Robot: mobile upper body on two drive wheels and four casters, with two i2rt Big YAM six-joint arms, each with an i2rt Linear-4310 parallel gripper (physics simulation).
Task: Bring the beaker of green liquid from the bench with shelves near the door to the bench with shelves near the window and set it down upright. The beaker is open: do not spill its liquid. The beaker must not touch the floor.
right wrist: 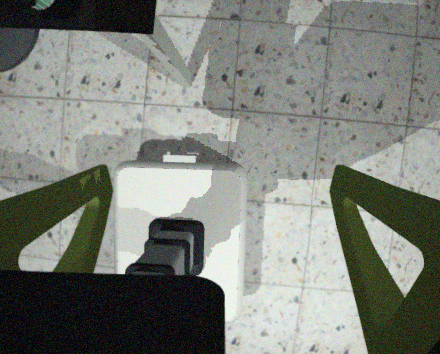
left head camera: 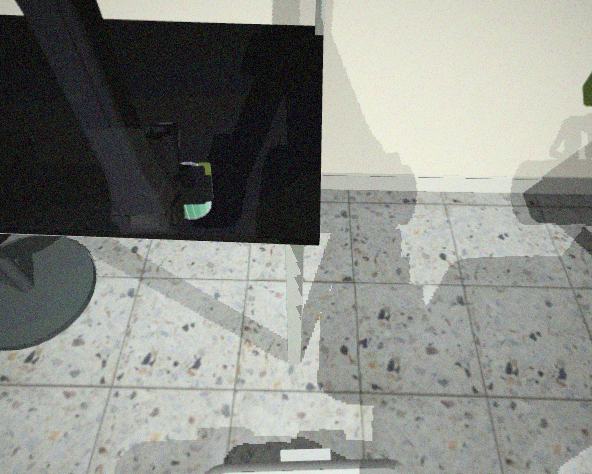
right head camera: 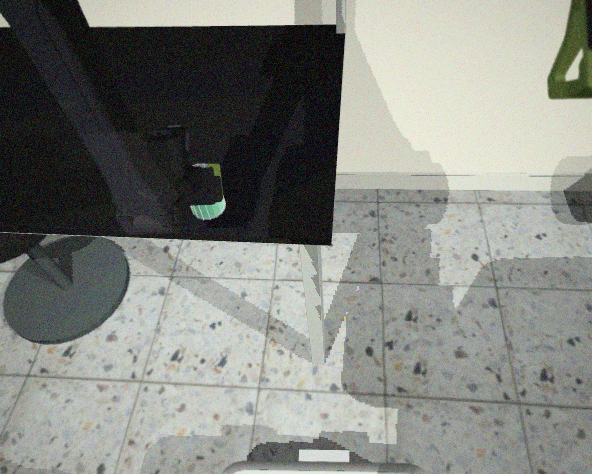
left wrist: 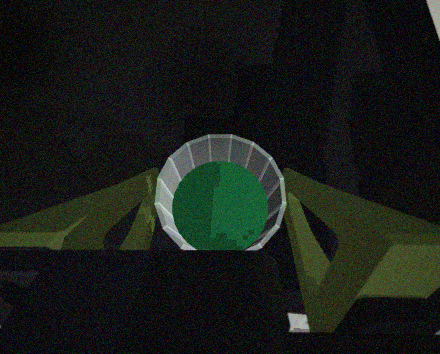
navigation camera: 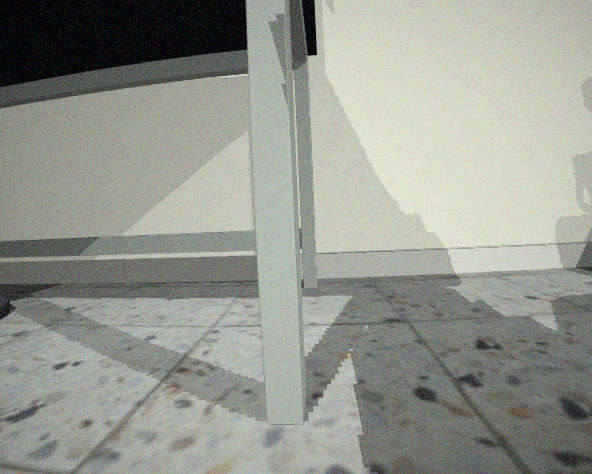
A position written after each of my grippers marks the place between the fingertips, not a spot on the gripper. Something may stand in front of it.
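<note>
Beaker of green liquid (left wrist: 218, 192), out of frame in the navigation camera view. My left gripper (right head camera: 199, 174) (left wrist: 220, 177). My right gripper (right wrist: 221, 177).
</note>
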